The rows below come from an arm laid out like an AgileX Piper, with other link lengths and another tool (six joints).
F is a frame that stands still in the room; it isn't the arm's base.
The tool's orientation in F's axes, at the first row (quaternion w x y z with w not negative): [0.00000, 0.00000, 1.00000, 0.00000]
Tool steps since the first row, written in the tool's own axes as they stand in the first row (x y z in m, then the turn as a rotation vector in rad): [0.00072, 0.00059, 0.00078, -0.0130, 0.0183, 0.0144]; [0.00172, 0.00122, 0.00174, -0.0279, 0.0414, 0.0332]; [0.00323, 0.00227, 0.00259, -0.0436, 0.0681, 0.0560]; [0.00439, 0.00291, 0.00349, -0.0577, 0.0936, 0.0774]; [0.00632, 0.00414, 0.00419, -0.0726, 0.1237, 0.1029]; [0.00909, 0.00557, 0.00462, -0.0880, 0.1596, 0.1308]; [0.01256, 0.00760, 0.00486, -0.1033, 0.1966, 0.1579]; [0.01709, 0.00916, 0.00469, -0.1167, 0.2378, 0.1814]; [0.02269, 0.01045, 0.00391, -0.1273, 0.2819, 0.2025]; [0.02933, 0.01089, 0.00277, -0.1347, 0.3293, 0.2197]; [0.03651, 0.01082, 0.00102, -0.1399, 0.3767, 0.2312]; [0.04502, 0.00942, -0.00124, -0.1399, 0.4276, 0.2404]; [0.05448, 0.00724, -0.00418, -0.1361, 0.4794, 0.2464]
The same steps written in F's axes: [-0.00072, 0.00059, -0.00078, 0.0130, 0.0183, -0.0144]; [-0.00172, 0.00122, -0.00174, 0.0279, 0.0414, -0.0332]; [-0.00323, 0.00227, -0.00259, 0.0436, 0.0681, -0.0560]; [-0.00439, 0.00291, -0.00349, 0.0577, 0.0936, -0.0774]; [-0.00632, 0.00414, -0.00419, 0.0726, 0.1237, -0.1029]; [-0.00909, 0.00557, -0.00462, 0.0880, 0.1596, -0.1308]; [-0.01256, 0.00760, -0.00486, 0.1033, 0.1966, -0.1579]; [-0.01709, 0.00916, -0.00469, 0.1167, 0.2378, -0.1814]; [-0.02269, 0.01045, -0.00391, 0.1273, 0.2819, -0.2025]; [-0.02933, 0.01089, -0.00277, 0.1347, 0.3293, -0.2197]; [-0.03651, 0.01082, -0.00102, 0.1399, 0.3767, -0.2312]; [-0.04502, 0.00942, 0.00124, 0.1399, 0.4276, -0.2404]; [-0.05448, 0.00724, 0.00418, 0.1361, 0.4794, -0.2464]
